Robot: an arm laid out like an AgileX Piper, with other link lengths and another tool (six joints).
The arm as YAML. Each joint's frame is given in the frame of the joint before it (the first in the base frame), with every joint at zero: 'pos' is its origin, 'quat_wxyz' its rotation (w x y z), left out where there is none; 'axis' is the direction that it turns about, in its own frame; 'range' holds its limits. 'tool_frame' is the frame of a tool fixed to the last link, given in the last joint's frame.
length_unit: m
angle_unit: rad
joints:
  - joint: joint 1
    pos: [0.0, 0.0, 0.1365]
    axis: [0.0, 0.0, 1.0]
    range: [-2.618, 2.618]
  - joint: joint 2
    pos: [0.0, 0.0, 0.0]
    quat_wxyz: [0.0, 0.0, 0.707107, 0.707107]
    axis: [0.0, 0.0, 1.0]
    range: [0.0, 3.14]
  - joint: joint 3
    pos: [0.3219, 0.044, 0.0]
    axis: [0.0, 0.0, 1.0]
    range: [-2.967, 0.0]
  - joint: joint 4
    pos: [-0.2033, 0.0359, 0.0]
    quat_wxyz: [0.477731, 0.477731, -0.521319, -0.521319]
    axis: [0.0, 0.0, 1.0]
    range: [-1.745, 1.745]
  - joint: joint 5
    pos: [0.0, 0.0, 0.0]
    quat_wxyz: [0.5, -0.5, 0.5, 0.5]
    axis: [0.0, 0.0, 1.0]
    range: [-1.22, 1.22]
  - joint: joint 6
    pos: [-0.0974, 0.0, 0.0]
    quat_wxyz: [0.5, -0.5, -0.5, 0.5]
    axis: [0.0, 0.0, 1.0]
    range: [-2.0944, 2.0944]
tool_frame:
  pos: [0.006, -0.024, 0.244]
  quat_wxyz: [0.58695, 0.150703, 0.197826, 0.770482]
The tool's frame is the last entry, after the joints.
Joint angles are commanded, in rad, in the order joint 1, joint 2, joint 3, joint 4, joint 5, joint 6. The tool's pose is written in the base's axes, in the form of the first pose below.
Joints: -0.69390, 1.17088, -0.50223, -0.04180, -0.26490, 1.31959
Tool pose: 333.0 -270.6 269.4 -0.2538 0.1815 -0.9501 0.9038 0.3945 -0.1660
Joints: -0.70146, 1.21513, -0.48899, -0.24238, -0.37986, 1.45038
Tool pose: 356.7 -258.3 278.8 -0.2471 0.1080 -0.9629 0.8716 0.4590 -0.1722
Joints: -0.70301, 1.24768, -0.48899, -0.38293, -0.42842, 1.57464
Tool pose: 373.8 -244.0 275.5 -0.2446 0.1056 -0.9638 0.8424 0.5153 -0.1573
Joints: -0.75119, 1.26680, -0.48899, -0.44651, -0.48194, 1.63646
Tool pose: 373.7 -252.5 281.0 -0.2154 0.1117 -0.9701 0.8503 0.5100 -0.1301
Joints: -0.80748, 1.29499, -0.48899, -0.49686, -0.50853, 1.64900
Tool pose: 368.8 -266.7 273.9 -0.2312 0.1077 -0.9669 0.8565 0.4939 -0.1498
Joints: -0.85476, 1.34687, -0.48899, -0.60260, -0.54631, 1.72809
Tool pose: 372.9 -270.8 255.1 -0.2532 0.1380 -0.9575 0.8446 0.5142 -0.1493
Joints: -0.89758, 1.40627, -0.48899, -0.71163, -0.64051, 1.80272
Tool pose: 385.8 -265.4 247.6 -0.2437 0.1519 -0.9579 0.8179 0.5629 -0.1188
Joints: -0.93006, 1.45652, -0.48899, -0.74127, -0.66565, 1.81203
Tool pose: 385.6 -273.8 229.8 -0.2629 0.1797 -0.9479 0.8166 0.5647 -0.1195
